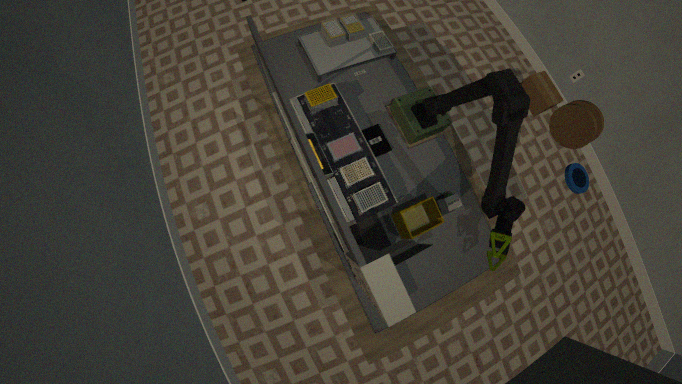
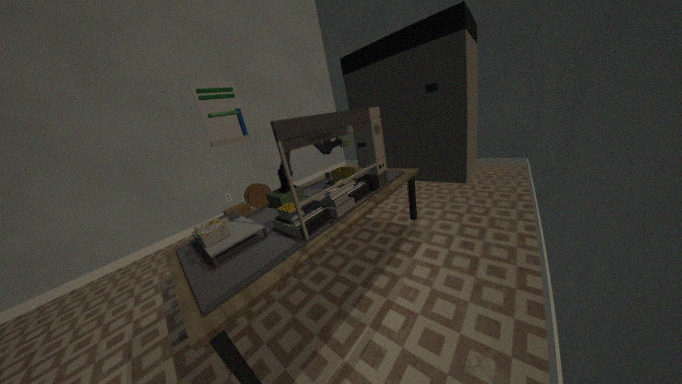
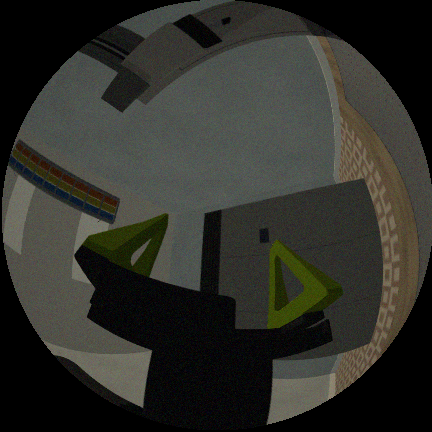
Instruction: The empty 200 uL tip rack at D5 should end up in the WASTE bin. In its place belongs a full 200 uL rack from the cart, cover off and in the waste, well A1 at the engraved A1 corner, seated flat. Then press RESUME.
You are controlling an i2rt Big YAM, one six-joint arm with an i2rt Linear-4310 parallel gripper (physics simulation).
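Places are measured from the arm's base along level axes (x ahead, y left, z up), in millimetres.
Pixels of known places: gripper, fingertip midpoint: (image 1: 493, 264) (image 2: 348, 137) (image 3: 222, 233); arm's base, link origin: (image 1: 424, 115) (image 2: 287, 189).
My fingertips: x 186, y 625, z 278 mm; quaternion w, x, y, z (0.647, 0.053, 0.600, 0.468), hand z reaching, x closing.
Note:
Ahead of a thing's pixels: the offset from my fingertips to its top centre. "spot": to the spot under its first point.
My gripper (image 1: 496, 253) (image 2: 345, 142) (image 3: 222, 233) is open and empty, high near the table's right end, away from the racks. On the instrument deck stand a white rack @[215 mm ahead, 380 mm right, 277 mm down] (image 1: 370, 197), a beige rack @[218 mm ahead, 504 mm right, 294 mm down] (image 1: 356, 171), a pink plate @[221 mm ahead, 628 mm right, 294 mm down] (image 1: 345, 146) and a yellow rack @[228 mm ahead, 876 mm right, 248 mm down] (image 1: 321, 95) (image 2: 287, 211). I cannot tell which is the D5 rack; the A1 engraving is unreadable. A yellow open bin @[64 mm ahead, 218 mm right, 232 mm down] (image 1: 434, 226) (image 2: 343, 173) stands beside the deck, its label unreadable. Two covered-looking racks, one left (image 1: 333, 31) and one right (image 1: 353, 26), stand on the pale cart @[40 mm back, 1167 mm right, 302 mm down] (image 1: 327, 61) (image 2: 245, 231). RESUME is not readable.
A grey instrument frame (image 2: 320, 126) rises over the deck, with a white column (image 1: 388, 290) (image 2: 376, 135) at one end. A green arm base (image 1: 407, 107), a black labelled pad @[spot: 41 mm ahead, 579 mm right, 359 mm down] (image 1: 382, 146) and a small pale box @[110 mm back, 214 mm right, 263 mm down] (image 1: 453, 202) are on the table. A clear box @[203 mm back, 1102 mm right, 276 mm down] (image 1: 381, 42) stands on the cart.

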